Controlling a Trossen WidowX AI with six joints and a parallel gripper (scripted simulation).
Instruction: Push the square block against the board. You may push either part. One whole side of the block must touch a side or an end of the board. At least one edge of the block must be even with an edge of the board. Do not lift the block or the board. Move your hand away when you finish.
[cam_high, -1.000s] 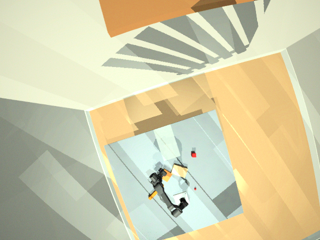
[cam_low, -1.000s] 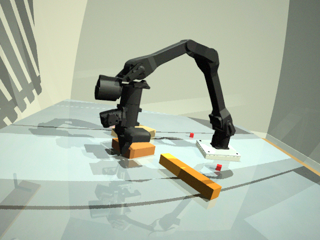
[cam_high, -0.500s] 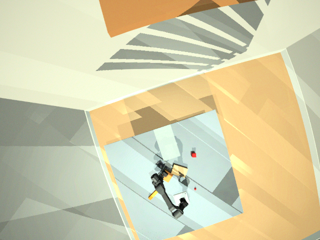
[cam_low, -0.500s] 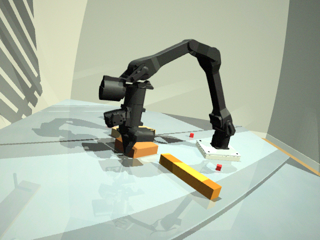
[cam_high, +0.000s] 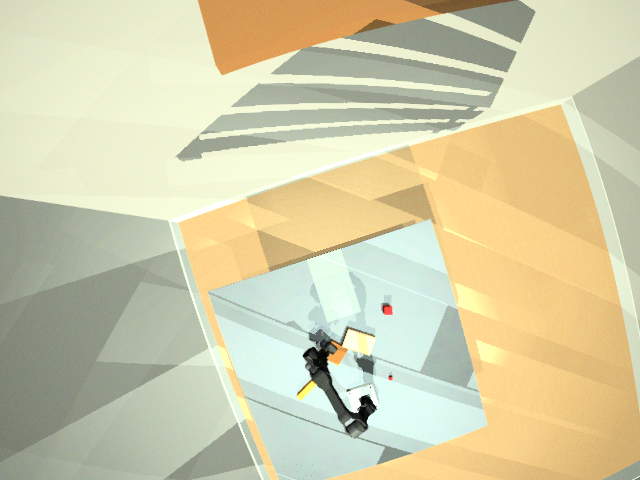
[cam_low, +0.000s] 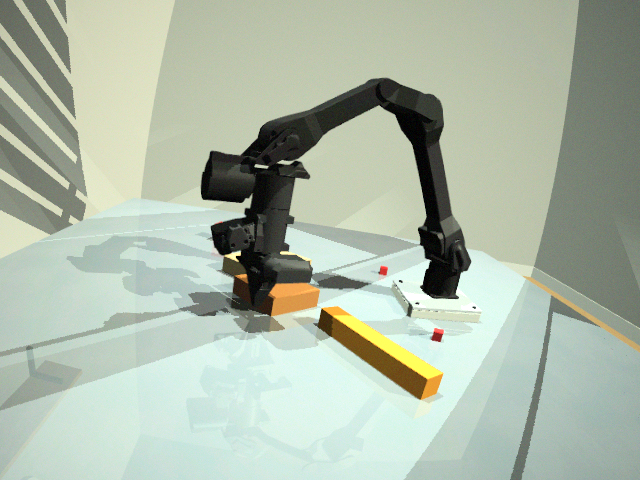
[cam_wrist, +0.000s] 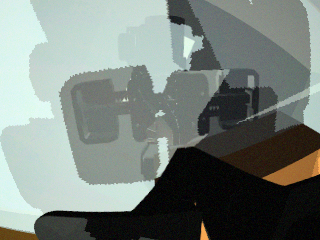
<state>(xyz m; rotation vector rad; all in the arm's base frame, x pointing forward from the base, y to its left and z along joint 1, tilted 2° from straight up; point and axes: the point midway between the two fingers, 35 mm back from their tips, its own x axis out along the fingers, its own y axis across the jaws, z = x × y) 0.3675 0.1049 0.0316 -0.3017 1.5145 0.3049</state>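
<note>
My gripper tip is 40 mm past the orange square block and 60 mm to the left of it. Round my gripper tip: flat pale block (40 mm behind, 210 mm to the right); then red cube (60 mm ahead, 420 mm to the right, 10 mm above); then long orange board (150 mm behind, 120 mm to the left).
</note>
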